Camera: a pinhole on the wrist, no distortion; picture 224 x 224 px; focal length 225.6 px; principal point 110.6 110.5 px. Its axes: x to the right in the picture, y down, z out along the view. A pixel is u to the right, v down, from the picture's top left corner.
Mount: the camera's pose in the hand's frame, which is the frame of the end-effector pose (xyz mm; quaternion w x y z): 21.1 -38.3 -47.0 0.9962 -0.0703 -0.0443 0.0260
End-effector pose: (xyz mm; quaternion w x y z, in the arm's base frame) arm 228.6 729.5 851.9 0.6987 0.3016 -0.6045 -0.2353
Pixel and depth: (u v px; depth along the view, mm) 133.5 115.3 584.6
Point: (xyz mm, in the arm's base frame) -295.1 679.6 957.4
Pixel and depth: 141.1 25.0 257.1
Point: 17.5 604.8 828.4
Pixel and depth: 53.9 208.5 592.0
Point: -293.5 1000.9 962.7
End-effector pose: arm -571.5 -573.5 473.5 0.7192 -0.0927 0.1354 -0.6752
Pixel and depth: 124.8 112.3 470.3
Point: -407.0 -599.1 859.1
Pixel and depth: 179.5 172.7 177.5
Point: -492.7 -633.3 576.6
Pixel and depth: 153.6 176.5 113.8
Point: -539.0 -606.3 526.7
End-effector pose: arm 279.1 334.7 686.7 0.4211 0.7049 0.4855 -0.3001
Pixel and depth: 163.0 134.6 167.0
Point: 296.9 247.9 596.8
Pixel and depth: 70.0 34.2 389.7
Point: 135.3 11.6 553.1
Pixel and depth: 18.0 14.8 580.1
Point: -20.4 -217.1 584.9
